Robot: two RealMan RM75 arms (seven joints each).
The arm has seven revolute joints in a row. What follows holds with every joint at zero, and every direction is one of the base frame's. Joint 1 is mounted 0.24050 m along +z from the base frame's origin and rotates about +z. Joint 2 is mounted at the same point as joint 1 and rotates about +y. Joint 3 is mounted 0.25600 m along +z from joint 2 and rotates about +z. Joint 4 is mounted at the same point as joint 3 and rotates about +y. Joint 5 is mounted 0.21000 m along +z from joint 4 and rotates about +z. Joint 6 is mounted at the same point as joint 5 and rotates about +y. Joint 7 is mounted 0.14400 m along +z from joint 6 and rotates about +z. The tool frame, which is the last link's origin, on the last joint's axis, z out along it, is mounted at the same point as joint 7; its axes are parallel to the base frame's.
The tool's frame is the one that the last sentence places.
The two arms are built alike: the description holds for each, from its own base.
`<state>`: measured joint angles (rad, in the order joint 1, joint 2, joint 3, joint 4, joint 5, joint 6, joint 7); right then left.
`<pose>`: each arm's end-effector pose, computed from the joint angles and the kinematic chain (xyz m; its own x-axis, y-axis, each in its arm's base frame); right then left.
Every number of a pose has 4 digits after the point.
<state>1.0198 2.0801 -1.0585 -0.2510 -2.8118 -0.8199 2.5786 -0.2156 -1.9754 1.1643 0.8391 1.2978 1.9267 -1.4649</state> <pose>0.2553 0.4142 -0.0764 0.5362 -0.8400 0.0834 -0.6503 -0.4740 -0.5937 -0.2382 0.2395 0.0507 0.5846 0.2751 0.7633 0.2586 -0.9549 0.1462</pose>
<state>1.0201 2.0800 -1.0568 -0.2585 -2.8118 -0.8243 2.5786 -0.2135 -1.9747 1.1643 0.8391 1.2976 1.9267 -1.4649</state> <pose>0.2538 0.4154 -0.0756 0.5387 -0.8386 0.0805 -0.6503 -0.4747 -0.5932 -0.2388 0.2390 0.0509 0.5844 0.2762 0.7630 0.2607 -0.9544 0.1458</pose>
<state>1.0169 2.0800 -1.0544 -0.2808 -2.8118 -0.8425 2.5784 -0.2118 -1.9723 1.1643 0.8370 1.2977 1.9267 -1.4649</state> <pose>0.2510 0.4172 -0.0733 0.5415 -0.8371 0.0778 -0.6518 -0.4765 -0.5900 -0.2399 0.2386 0.0514 0.5848 0.2785 0.7619 0.2642 -0.9534 0.1458</pose>
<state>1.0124 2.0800 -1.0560 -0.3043 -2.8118 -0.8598 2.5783 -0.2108 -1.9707 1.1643 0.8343 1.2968 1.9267 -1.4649</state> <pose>0.2487 0.4188 -0.0708 0.5457 -0.8344 0.0770 -0.6505 -0.4798 -0.5887 -0.2408 0.2383 0.0517 0.5838 0.2807 0.7618 0.2673 -0.9525 0.1461</pose>
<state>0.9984 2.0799 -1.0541 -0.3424 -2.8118 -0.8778 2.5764 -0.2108 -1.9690 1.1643 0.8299 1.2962 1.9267 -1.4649</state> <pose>0.2475 0.4211 -0.0662 0.5510 -0.8319 0.0665 -0.6507 -0.4782 -0.5898 -0.2416 0.2382 0.0519 0.5826 0.2838 0.7616 0.2709 -0.9513 0.1473</pose>
